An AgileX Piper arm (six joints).
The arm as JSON. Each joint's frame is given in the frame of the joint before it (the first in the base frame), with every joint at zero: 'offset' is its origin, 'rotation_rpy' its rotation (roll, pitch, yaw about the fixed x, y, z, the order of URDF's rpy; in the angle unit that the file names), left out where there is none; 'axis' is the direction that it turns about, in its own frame. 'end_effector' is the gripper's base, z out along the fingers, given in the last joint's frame.
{
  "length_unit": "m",
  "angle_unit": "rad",
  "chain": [
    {
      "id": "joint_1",
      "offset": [
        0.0,
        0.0,
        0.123
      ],
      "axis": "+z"
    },
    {
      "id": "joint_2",
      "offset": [
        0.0,
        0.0,
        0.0
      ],
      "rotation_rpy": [
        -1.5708,
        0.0,
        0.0
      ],
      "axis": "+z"
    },
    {
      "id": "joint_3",
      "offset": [
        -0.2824,
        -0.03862,
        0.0
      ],
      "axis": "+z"
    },
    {
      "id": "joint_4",
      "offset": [
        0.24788,
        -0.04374,
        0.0
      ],
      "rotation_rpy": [
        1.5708,
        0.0,
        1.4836
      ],
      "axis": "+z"
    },
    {
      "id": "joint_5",
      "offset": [
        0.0,
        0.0,
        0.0
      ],
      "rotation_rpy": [
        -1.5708,
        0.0,
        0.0
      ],
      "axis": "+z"
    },
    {
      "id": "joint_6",
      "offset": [
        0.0,
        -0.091,
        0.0
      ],
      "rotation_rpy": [
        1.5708,
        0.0,
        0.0
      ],
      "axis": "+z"
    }
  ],
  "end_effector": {
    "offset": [
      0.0,
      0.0,
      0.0
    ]
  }
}
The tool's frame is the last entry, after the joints.
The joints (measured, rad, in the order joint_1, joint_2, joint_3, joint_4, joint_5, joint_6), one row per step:
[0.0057 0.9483 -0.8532 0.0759 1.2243 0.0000]
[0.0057 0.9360 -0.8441 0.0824 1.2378 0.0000]
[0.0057 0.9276 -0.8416 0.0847 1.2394 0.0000]
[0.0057 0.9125 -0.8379 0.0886 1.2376 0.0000]
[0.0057 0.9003 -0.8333 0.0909 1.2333 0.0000]
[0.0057 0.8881 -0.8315 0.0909 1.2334 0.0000]
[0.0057 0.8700 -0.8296 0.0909 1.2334 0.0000]
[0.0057 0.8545 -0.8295 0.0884 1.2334 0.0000]
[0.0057 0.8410 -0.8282 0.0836 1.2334 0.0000]
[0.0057 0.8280 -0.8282 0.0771 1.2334 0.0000]
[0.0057 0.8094 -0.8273 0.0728 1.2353 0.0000]
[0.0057 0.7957 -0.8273 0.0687 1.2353 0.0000]
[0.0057 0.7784 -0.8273 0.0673 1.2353 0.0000]
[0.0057 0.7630 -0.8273 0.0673 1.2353 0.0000]
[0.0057 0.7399 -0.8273 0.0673 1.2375 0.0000]
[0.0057 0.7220 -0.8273 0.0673 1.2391 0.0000]
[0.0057 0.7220 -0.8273 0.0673 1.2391 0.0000]
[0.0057 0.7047 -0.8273 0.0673 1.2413 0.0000]
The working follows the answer.
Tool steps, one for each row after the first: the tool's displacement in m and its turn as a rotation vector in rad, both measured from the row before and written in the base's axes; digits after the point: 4 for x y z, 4 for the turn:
[-0.0040 0.0006 -0.0011 0.0064 0.0103 0.0010]
[-0.0019 0.0002 0.0005 0.0023 -0.0043 0.0001]
[-0.0029 0.0003 0.0012 0.0040 -0.0132 -0.0001]
[-0.0022 0.0002 0.0005 0.0024 -0.0119 -0.0003]
[-0.0024 0.0000 0.0011 0.0001 -0.0103 0.0000]
[-0.0035 0.0000 0.0019 0.0001 -0.0162 0.0000]
[-0.0030 -0.0002 0.0020 -0.0024 -0.0154 -0.0001]
[-0.0027 -0.0004 0.0013 -0.0047 -0.0122 -0.0003]
[-0.0025 -0.0006 0.0016 -0.0064 -0.0130 -0.0005]
[-0.0038 -0.0004 0.0019 -0.0042 -0.0158 -0.0003]
[-0.0027 -0.0004 0.0016 -0.0040 -0.0137 -0.0005]
[-0.0035 -0.0001 0.0020 -0.0013 -0.0173 -0.0002]
[-0.0031 0.0000 0.0017 0.0001 -0.0154 0.0000]
[-0.0049 0.0000 0.0024 0.0001 -0.0209 0.0001]
[-0.0038 0.0000 0.0018 0.0001 -0.0163 0.0001]
[0.0000 0.0000 0.0000 0.0000 0.0000 0.0000]
[-0.0038 0.0000 0.0016 0.0001 -0.0151 0.0001]

Tool pose at each row, in the base's axes (x y z in m, rotation vector in rad; rounded; the steps above come from the unrounded poses):
[0.1478 0.0073 0.3094 0.0110 2.8014 0.1076]
[0.1438 0.0079 0.3082 0.0117 2.8114 0.1171]
[0.1419 0.0081 0.3087 0.0118 2.8069 0.1203]
[0.1390 0.0084 0.3099 0.0121 2.7936 0.1255]
[0.1368 0.0086 0.3104 0.0124 2.7815 0.1284]
[0.1344 0.0086 0.3116 0.0117 2.7713 0.1282]
[0.1309 0.0085 0.3134 0.0106 2.7551 0.1278]
[0.1279 0.0083 0.3154 0.0092 2.7398 0.1240]
[0.1253 0.0079 0.3167 0.0075 2.7279 0.1172]
[0.1228 0.0073 0.3183 0.0056 2.7152 0.1080]
[0.1189 0.0069 0.3202 0.0039 2.6996 0.1018]
[0.1162 0.0066 0.3217 0.0026 2.6861 0.0959]
[0.1128 0.0064 0.3237 0.0016 2.6688 0.0938]
[0.1097 0.0064 0.3254 0.0009 2.6534 0.0935]
[0.1048 0.0064 0.3278 -0.0002 2.6325 0.0932]
[0.1010 0.0064 0.3296 -0.0011 2.6163 0.0930]
[0.1010 0.0064 0.3296 -0.0011 2.6163 0.0930]
[0.0972 0.0063 0.3312 -0.0020 2.6012 0.0927]

